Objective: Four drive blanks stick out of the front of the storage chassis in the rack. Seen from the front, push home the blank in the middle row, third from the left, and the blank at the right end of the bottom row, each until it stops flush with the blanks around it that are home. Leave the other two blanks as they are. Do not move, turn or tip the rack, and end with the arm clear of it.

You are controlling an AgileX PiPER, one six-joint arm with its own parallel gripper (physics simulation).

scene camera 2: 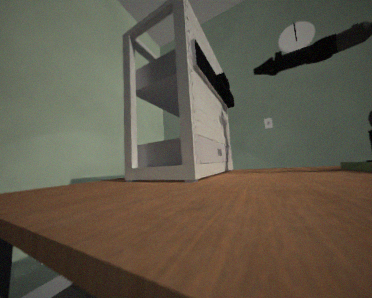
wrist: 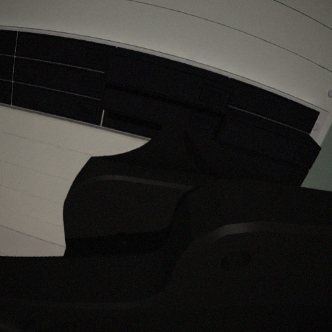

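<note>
The white rack (scene camera 2: 186, 125) (wrist: 35, 170) stands upright at the left of the scene view. The black drive blanks (scene camera 2: 206, 61) (wrist: 55, 67) run across its front in three rows. Toward the far end, some blanks (scene camera 2: 226, 86) stick out as dark blocks. In the wrist view, the blanks in the right-hand columns (wrist: 265, 135) look stepped, but the dark makes exact depths hard to tell. My gripper (scene camera 2: 257, 71) (wrist: 175, 144) is shut and empty. It is in front of the rack, apart from it in the scene view. In the wrist view its fingertips overlap the lower blanks of the third column and hide part of them.
The brown table (scene camera 2: 250, 225) carries the rack, and its near edge crosses the lower left. A green object (scene camera 2: 356, 166) lies at the far right, with a dark thing above it. A white disc (scene camera 2: 297, 36) and a wall plate (scene camera 2: 268, 123) are on the green wall.
</note>
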